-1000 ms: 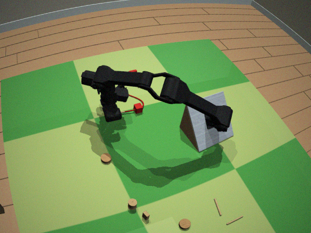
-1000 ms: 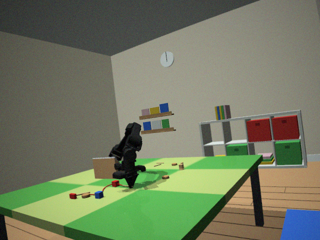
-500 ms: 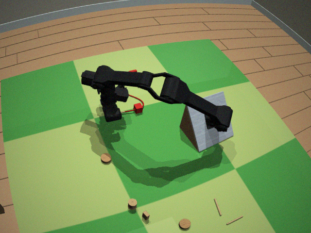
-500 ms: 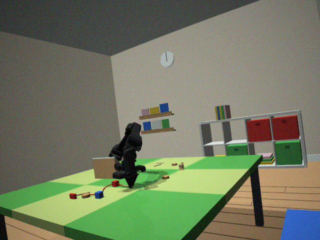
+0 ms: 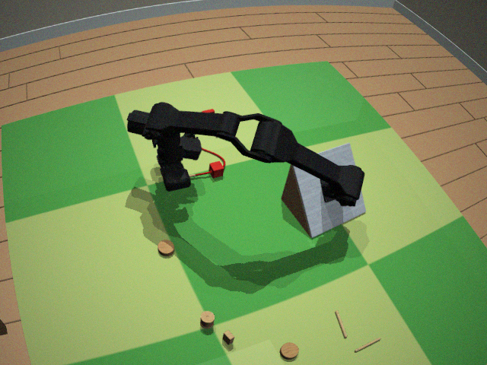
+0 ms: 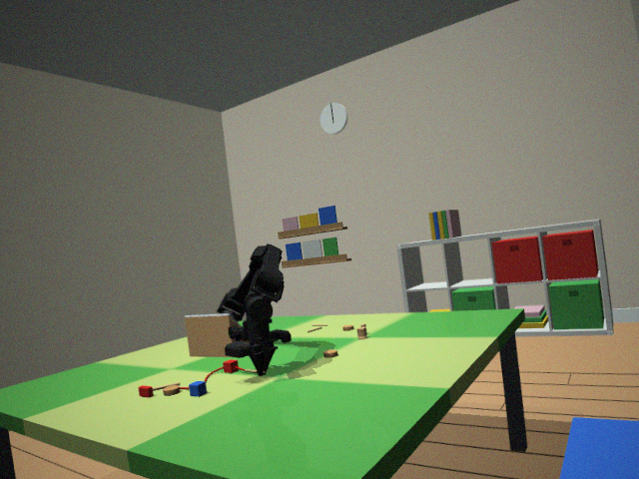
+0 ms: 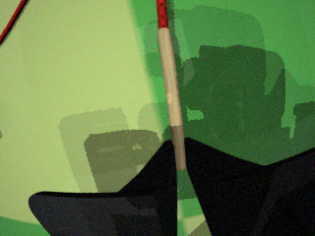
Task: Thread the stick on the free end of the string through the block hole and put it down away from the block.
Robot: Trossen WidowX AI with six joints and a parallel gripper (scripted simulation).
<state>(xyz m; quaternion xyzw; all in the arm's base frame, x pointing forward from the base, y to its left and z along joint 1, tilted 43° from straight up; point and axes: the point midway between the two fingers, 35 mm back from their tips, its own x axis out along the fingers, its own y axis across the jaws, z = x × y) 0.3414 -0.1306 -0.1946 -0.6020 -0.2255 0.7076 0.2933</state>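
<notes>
Right now my gripper tip is 4 cm past the thin wooden stick, 1 cm to the right of it and 1 cm below it. Round my gripper tip: blue block (17 cm to the right, 6 cm behind, 1 cm above); round wooden button (17 cm to the right, 15 cm behind, 1 cm above); red block (12 cm behind, 2 cm to the left, 1 cm above).
</notes>
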